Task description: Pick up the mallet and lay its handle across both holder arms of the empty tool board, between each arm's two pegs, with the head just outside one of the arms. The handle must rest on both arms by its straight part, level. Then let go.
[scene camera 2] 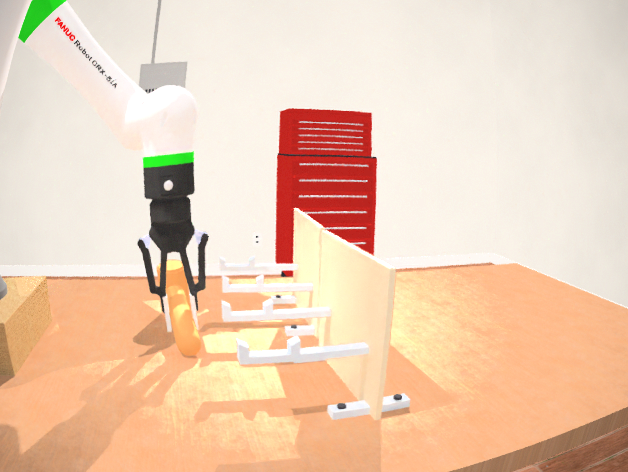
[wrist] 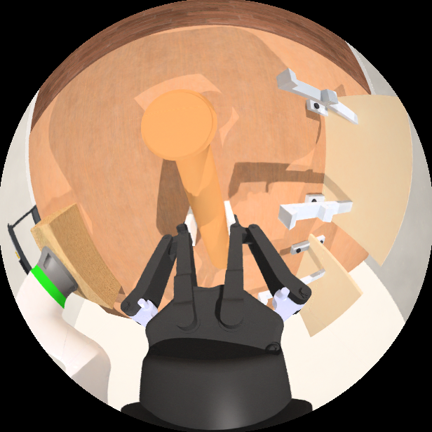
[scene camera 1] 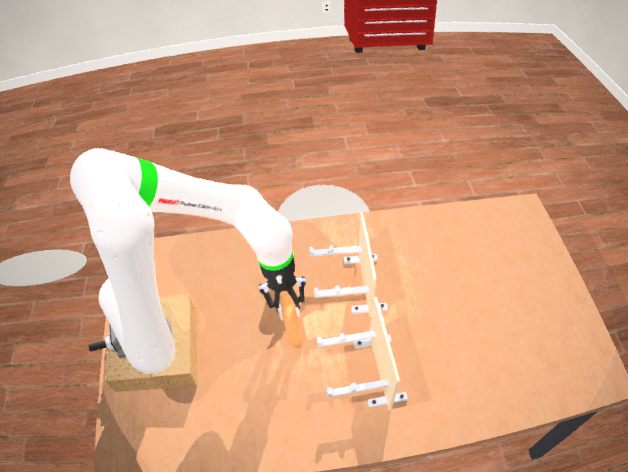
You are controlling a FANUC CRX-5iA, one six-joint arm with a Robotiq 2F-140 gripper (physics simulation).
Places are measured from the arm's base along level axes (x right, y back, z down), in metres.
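Pixels of known places: gripper, fingertip midpoint: [scene camera 1: 289,315].
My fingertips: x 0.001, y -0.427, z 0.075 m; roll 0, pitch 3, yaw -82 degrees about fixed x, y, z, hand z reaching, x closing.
Behind a point stands the place of what it marks.
The orange mallet's handle [scene camera 1: 293,332] @(x 0.082, y -0.419, z 0.044 m) [scene camera 2: 183,329] @(x 0.086, y -0.417, z 0.044 m) [wrist: 199,192] slants down from its thick cylindrical head [scene camera 2: 169,268] @(x -0.100, y -0.422, z -0.014 m) [wrist: 177,124]. In scene camera 1 the gripper hides the head. My gripper [scene camera 1: 289,313] @(x 0.001, y -0.427, z 0.075 m) [scene camera 2: 181,320] @(x 0.001, y -0.427, z 0.075 m) [wrist: 210,210] points down, its white pads closed against both sides of the handle. Whether the mallet touches the table is unclear. Two upright tool boards stand to the right, a far one [scene camera 1: 366,248] @(x -0.048, y -0.682, z -0.092 m) [scene camera 2: 306,243] @(x -0.031, y -0.679, z -0.063 m) [wrist: 367,165] and a near one [scene camera 1: 386,355] @(x 0.290, y -0.617, z -0.075 m) [scene camera 2: 357,299] @(x 0.293, y -0.616, z -0.053 m) [wrist: 330,290]. Both have two white pegged arms holding nothing.
The boards stand on white feet [scene camera 1: 380,400] @(x 0.352, y -0.592, z 0.076 m) [scene camera 2: 347,409] @(x 0.359, y -0.578, z 0.075 m) on the wooden table [scene camera 1: 482,304] @(x 0.154, y -1.021, z 0.088 m) [scene camera 2: 507,345] @(x 0.278, y -0.953, z 0.088 m). The arm's base sits on a tan block [scene camera 1: 152,381] @(x 0.139, y 0.016, z 0.032 m) [scene camera 2: 25,324] @(x 0.062, y -0.120, z 0.034 m) [wrist: 82,250] at the left. A red tool cabinet [scene camera 1: 390,25] [scene camera 2: 286,203] stands beyond the table.
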